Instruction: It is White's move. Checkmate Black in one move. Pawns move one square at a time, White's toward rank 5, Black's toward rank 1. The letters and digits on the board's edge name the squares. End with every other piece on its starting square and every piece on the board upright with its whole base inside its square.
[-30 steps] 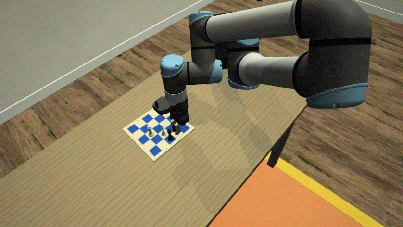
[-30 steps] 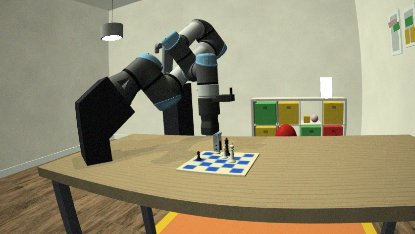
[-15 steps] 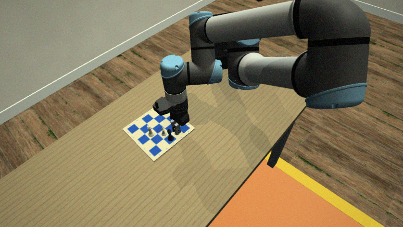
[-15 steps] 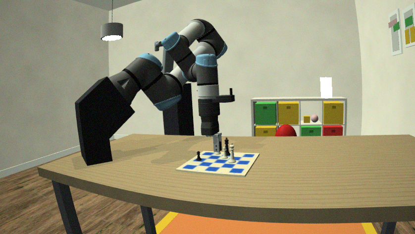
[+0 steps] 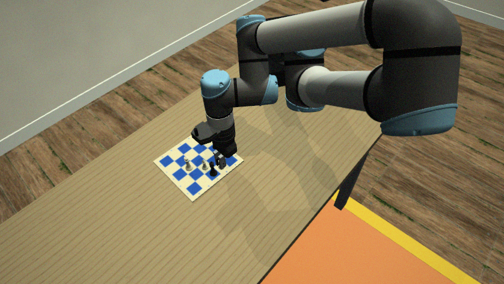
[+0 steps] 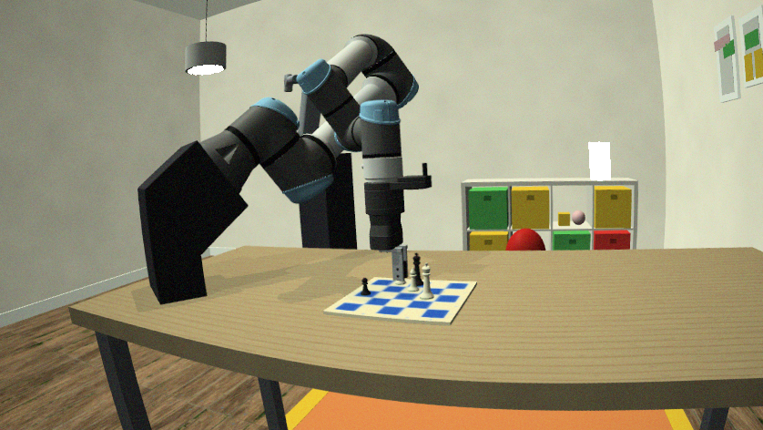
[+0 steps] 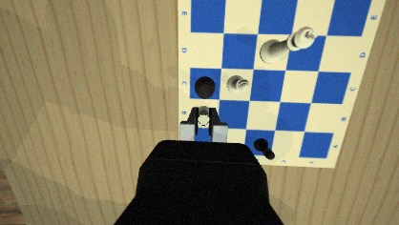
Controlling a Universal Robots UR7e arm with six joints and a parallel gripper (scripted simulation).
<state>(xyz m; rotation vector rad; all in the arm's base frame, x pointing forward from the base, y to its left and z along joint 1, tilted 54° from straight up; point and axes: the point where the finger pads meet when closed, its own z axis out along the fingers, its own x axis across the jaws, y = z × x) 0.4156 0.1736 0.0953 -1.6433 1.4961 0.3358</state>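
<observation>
Right now the black king is 3 cm ahead of my hand and 1 cm to the left of it. Round my hand: blue-and-cream chessboard 6 cm ahead, 6 cm to the right, 3 cm below; then black pawn 2 cm behind, 9 cm to the right, 1 cm below; then tall white piece 9 cm ahead, 5 cm to the right.
</observation>
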